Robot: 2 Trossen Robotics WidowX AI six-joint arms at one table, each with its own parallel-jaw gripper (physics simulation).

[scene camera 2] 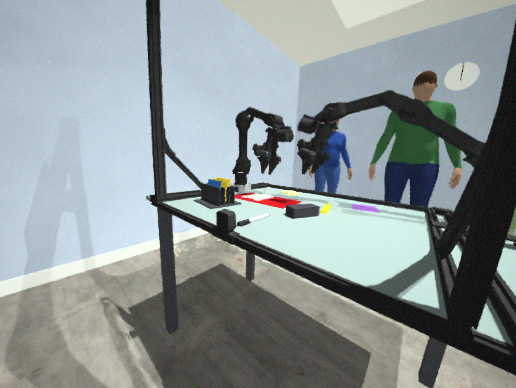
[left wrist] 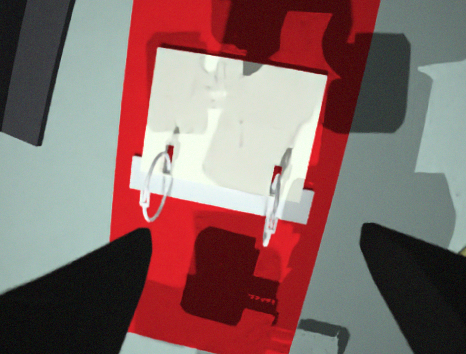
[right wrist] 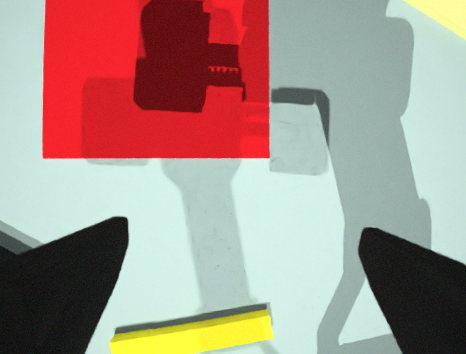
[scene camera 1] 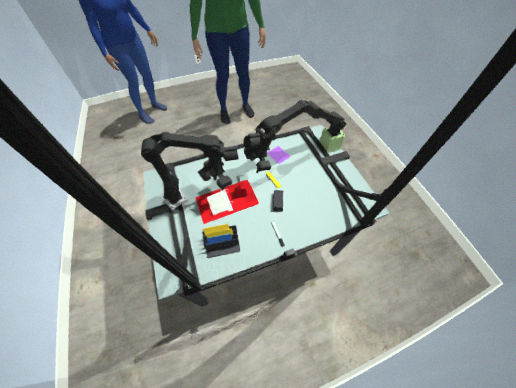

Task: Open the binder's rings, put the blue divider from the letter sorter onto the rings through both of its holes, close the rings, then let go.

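Places are measured from the left arm's base along level axes (x left, y back, z up), in metres.
Where they show: left gripper, fingertip midpoint: (scene camera 2: 266,174) (left wrist: 256,237); right gripper, fingertip midpoint: (scene camera 2: 307,173) (right wrist: 246,235) (scene camera 1: 254,166); left arm's base, origin of the base link: (scene camera 2: 240,184) (scene camera 1: 174,197); right arm's base, origin of the base link: (scene camera 1: 334,131).
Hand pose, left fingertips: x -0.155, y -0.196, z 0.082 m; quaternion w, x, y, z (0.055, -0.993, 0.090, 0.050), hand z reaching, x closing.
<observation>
Each offset is from my left fingertips to the centre of the thing. "pt": to the spot under its first point.
The red binder (scene camera 1: 247,199) (scene camera 2: 287,202) (left wrist: 134,100) (right wrist: 65,75) lies open with white paper {dz -0.110, dx -0.016, dy +0.041 m} (scene camera 1: 218,204) (left wrist: 225,125) on it. In the left wrist view a left ring {pt dz -0.066, dx -0.070, dy +0.008 m} (left wrist: 145,197) and a right ring {pt dz -0.066, dx +0.003, dy -0.022 m} (left wrist: 270,225) stand at a pale strip; both look like loops. The blue divider {dz -0.068, dx -0.201, dy +0.176 m} (scene camera 1: 219,239) (scene camera 2: 214,183) stands in the dark letter sorter {dz -0.081, dx -0.193, dy +0.160 m} (scene camera 1: 230,249) (scene camera 2: 212,195) (left wrist: 35,75), beside a yellow one. My left gripper (scene camera 2: 267,171) (left wrist: 256,237) is open and empty above the binder. My right gripper (scene camera 2: 311,171) (right wrist: 246,235) is open and empty, high above the table beyond the binder's end.
A yellow bar {dz -0.112, dx -0.113, dy -0.284 m} (scene camera 1: 273,179) (scene camera 2: 325,208) (right wrist: 225,330), a dark block {dz -0.101, dx -0.232, dy -0.197 m} (scene camera 1: 277,200) (scene camera 2: 301,211), a purple sheet {dz -0.118, dx -0.001, dy -0.450 m} (scene camera 1: 278,154) (scene camera 2: 365,207) and a marker {dz -0.113, dx -0.356, dy -0.062 m} (scene camera 1: 277,233) (scene camera 2: 255,219) lie on the table. The two grippers are close together. Black frame posts rise at the table's sides.
</observation>
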